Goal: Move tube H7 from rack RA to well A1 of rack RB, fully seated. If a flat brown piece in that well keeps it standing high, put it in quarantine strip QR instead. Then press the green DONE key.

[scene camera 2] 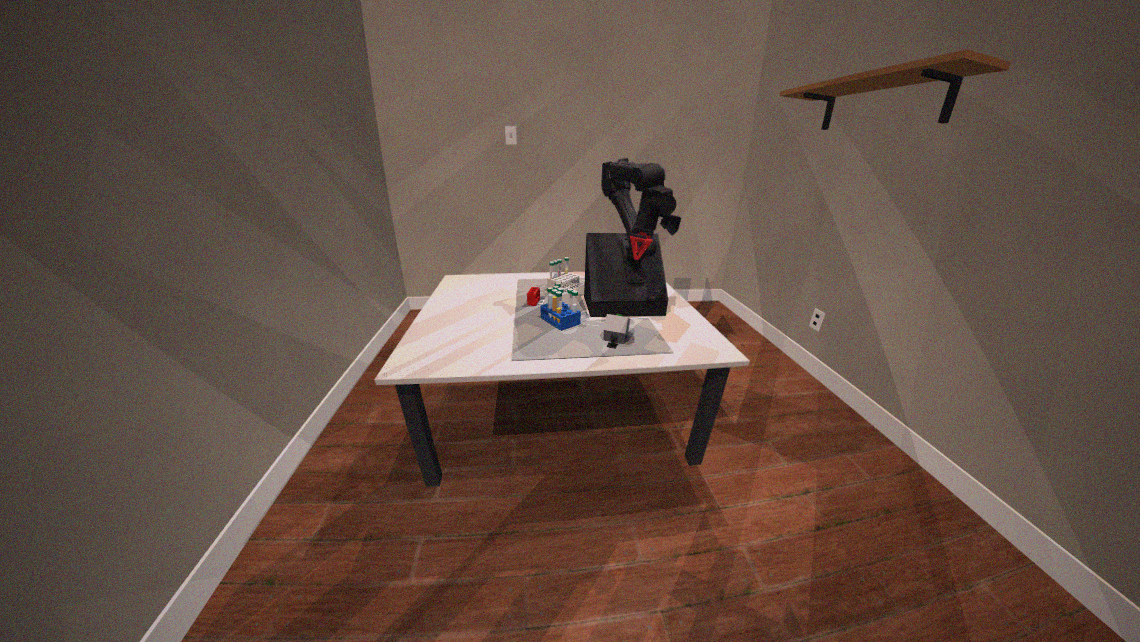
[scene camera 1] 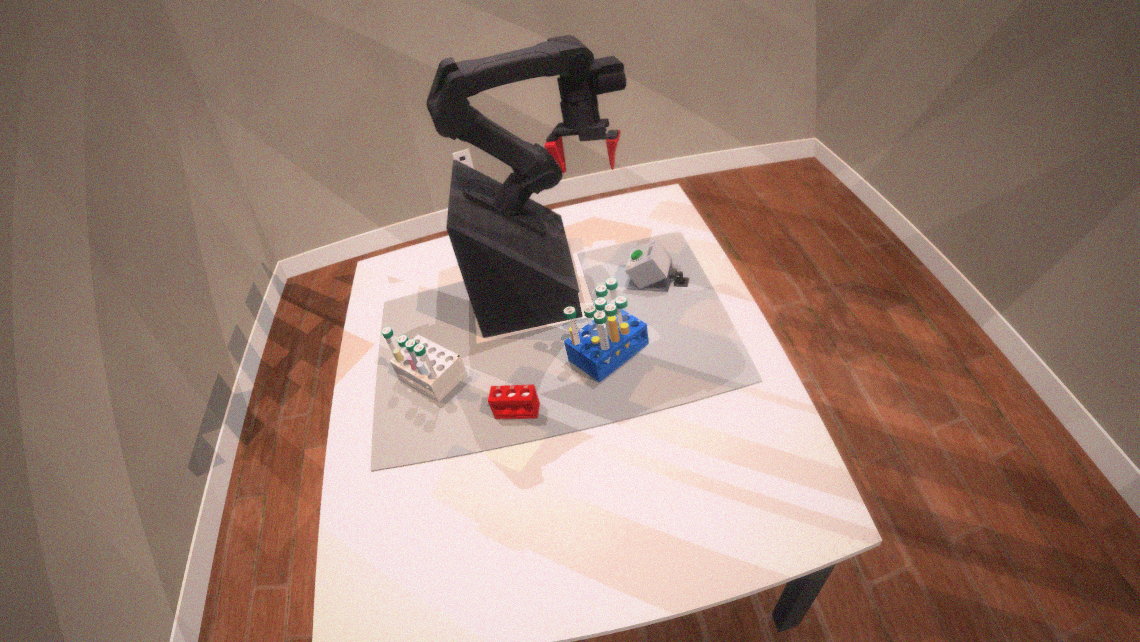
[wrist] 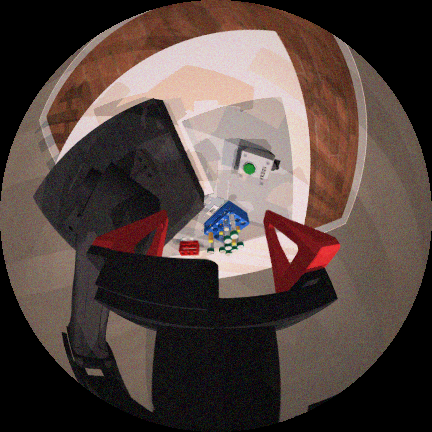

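Observation:
The blue rack holds several green-capped tubes; yellow pieces show in some wells. The white rack holds several green-capped tubes along one side. The red three-hole strip shows no tube. Labels on racks and tubes are unreadable, so I cannot tell which tube is H7 or whether a brown piece lies in a well. The green key is on a grey box. My gripper is open and empty, high above the table.
The grey key box sits behind the blue rack in scene camera 1, with a small black part beside it. The arm's black base block stands close to the blue rack. A wooden shelf is on the wall.

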